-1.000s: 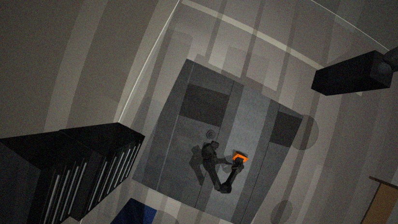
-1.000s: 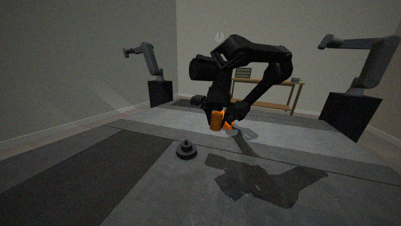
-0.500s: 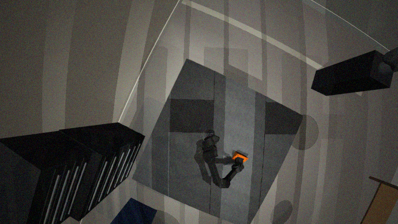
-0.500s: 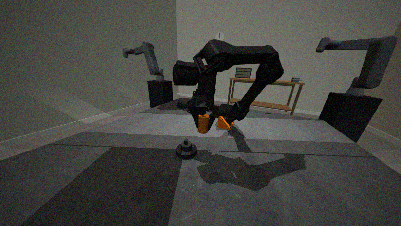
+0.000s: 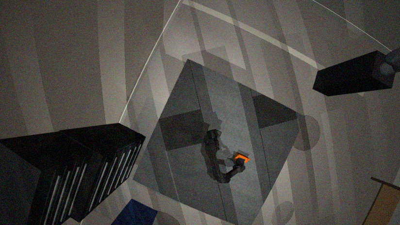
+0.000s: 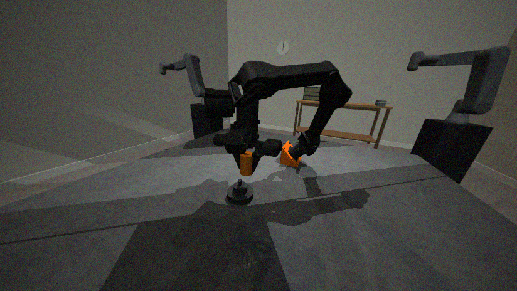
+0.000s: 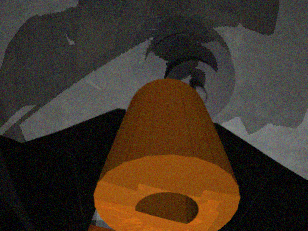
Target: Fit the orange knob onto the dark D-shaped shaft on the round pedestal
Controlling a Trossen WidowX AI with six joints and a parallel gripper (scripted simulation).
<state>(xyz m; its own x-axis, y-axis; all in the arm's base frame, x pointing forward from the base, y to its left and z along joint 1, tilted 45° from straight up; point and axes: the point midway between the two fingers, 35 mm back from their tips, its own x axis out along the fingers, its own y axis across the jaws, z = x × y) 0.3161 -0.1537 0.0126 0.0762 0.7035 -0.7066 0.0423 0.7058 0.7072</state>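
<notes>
Right now the dark pedestal is 7 cm below my gripper tip and 2 cm to the right of it. The rest, counted from my gripper tip: orange knob (2 cm above).
</notes>
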